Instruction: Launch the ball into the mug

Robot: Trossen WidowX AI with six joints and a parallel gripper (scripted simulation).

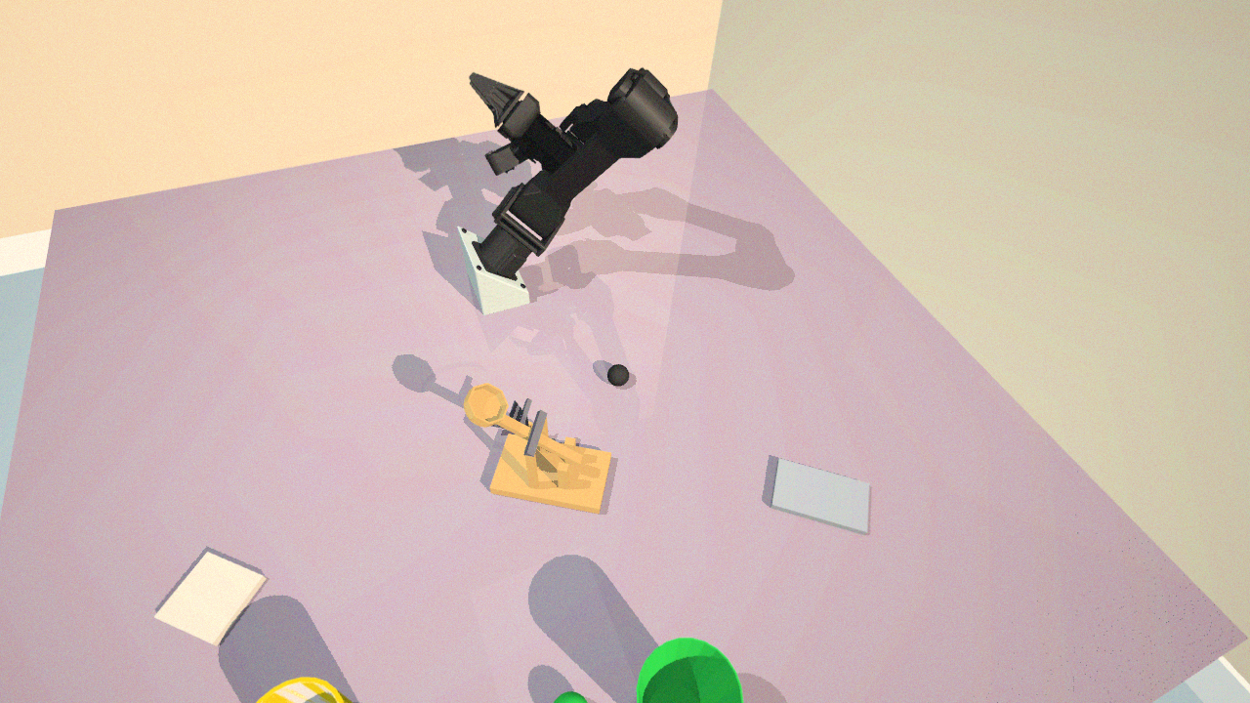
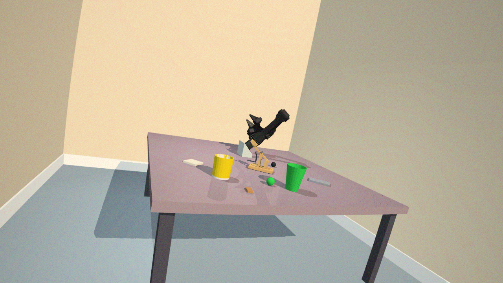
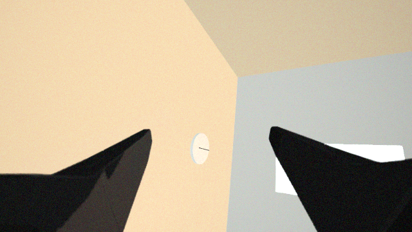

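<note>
My gripper tip is 47 cm short of the wooden catapult, 13 cm to the left of it and 19 cm above it. The rest, counted from my gripper tip: cream slab: 48 cm ahead, 51 cm to the right, 26 cm below; then grey slab: 69 cm ahead, 19 cm to the left, 26 cm below; then black ball: 41 cm ahead, 4 cm to the left, 25 cm below.
</note>
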